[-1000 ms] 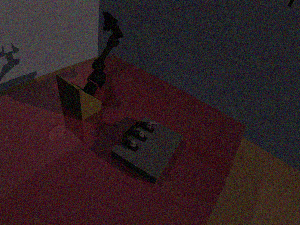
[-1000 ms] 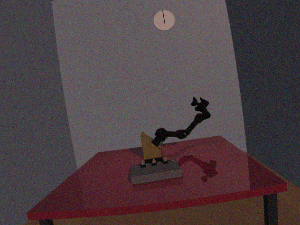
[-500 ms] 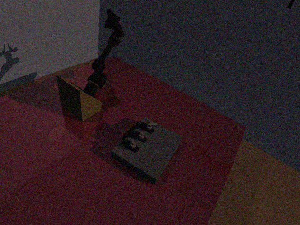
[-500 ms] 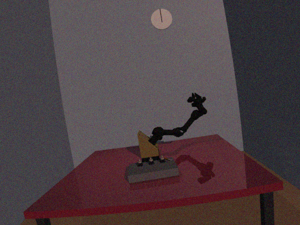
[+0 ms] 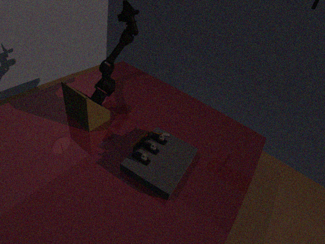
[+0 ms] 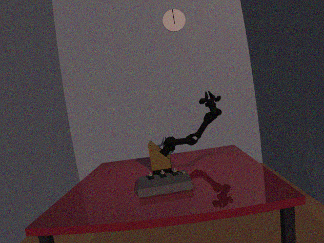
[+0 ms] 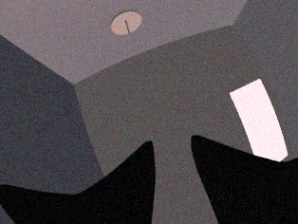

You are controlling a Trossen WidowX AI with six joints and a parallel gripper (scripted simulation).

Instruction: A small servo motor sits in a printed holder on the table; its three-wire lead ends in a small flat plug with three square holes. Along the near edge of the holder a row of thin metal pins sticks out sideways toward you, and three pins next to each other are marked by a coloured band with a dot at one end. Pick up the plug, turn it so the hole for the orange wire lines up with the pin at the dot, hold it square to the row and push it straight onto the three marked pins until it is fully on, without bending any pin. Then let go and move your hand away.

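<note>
My gripper tip is now 630 mm short of the red mark, 330 mm to the left of it and 460 mm above it. Also, from my gripper tip: grey holder: 800 mm ahead, 340 mm to the right, 510 mm below.
</note>
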